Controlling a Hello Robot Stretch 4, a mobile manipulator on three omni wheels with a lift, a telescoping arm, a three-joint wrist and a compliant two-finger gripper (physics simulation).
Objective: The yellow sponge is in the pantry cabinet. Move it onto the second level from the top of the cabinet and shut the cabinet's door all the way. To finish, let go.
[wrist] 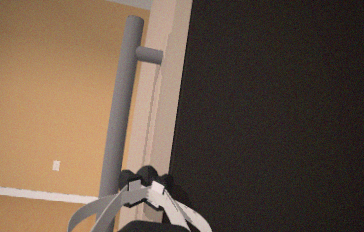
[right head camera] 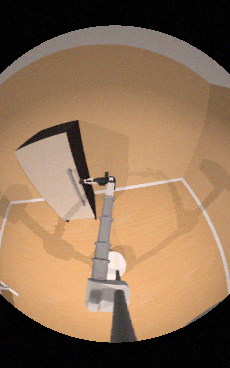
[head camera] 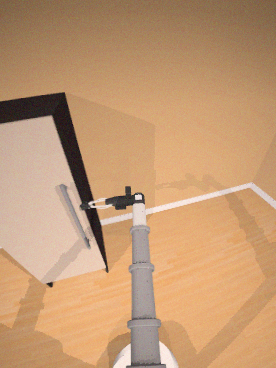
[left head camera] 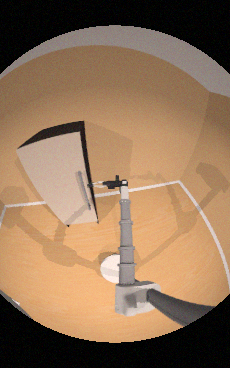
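Where they show: gripper, fingertip midpoint: [wrist: 145,178] [right head camera: 78,181] [head camera: 80,206] [left head camera: 87,184]; robot's base, link origin: [right head camera: 110,264] [left head camera: 115,267].
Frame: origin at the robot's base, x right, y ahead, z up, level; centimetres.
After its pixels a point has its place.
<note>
The pantry cabinet [head camera: 74,155] @(z 107.7, x -35.9, y 92.7 cm) [left head camera: 86,150] @(z 103.6, x -39.6, y 109.6 cm) [right head camera: 79,155] @(z 102.8, x -36.3, y 94.5 cm) [wrist: 270,115] @(z 99.4, x -33.0, y 81.6 cm) has black sides and a pale door [head camera: 30,175] @(z 114.4, x -46.0, y 64.7 cm) [left head camera: 55,175] @(z 105.6, x -54.8, y 62.4 cm) [right head camera: 45,170] @(z 109.3, x -57.2, y 61.8 cm). The door looks shut or nearly shut; a thin seam shows along its edge in the wrist view, and I cannot tell whether it is fully closed. A grey bar handle [head camera: 75,216] @(z 88.4, x -32.6, y 63.1 cm) [left head camera: 84,190] @(z 88.4, x -32.3, y 63.1 cm) [right head camera: 77,186] @(z 83.7, x -34.0, y 67.7 cm) [wrist: 120,115] @(z 96.9, x -32.2, y 64.2 cm) stands near the door's right edge. My gripper [head camera: 86,205] [left head camera: 91,185] @(z 90.7, x -30.5, y 68.2 cm) [right head camera: 82,181] @(z 90.7, x -30.5, y 68.2 cm) [wrist: 145,178] @(z 90.7, x -30.5, y 68.2 cm) is shut and empty, its tips beside the cabinet's right front edge, right of the handle. The yellow sponge and the levels are hidden.
A tan wall [head camera: 200,90] @(z 130.3, x 54.3, y 151.7 cm) [wrist: 50,100] @(z 109.5, x -258.5, y -78.9 cm) stands behind the cabinet, with a white baseboard [head camera: 200,198] @(z 1.9, x 82.0, y 157.4 cm) along its foot. A small white outlet [wrist: 56,165] @(z 37.4, x -262.4, y -62.0 cm) is on a wall. My telescoping arm [head camera: 142,280] @(z 101.1, x 0.5, y 26.6 cm) reaches over the wooden floor [head camera: 225,260] @(z -2.8, x 82.4, y 75.6 cm) right of the cabinet.
</note>
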